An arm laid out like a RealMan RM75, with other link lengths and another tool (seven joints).
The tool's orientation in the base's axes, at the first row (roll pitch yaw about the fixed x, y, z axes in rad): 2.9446 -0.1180 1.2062
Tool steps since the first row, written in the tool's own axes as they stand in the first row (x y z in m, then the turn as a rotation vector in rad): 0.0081 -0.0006 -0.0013 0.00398 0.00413 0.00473; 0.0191 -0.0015 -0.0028 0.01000 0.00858 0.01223; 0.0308 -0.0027 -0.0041 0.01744 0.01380 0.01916; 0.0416 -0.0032 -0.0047 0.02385 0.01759 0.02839; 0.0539 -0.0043 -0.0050 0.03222 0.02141 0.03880; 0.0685 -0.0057 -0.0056 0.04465 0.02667 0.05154
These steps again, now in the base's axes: 0.0020 0.0077 0.0021 0.00622 0.00234 -0.00334; 0.0048 0.0182 0.0047 0.01407 0.00656 -0.00907; 0.0075 0.0294 0.0071 0.02300 0.01179 -0.01392; 0.0108 0.0396 0.0089 0.03078 0.01668 -0.02142; 0.0141 0.0514 0.0104 0.03954 0.02342 -0.02983; 0.0178 0.0655 0.0124 0.05157 0.03349 -0.03975
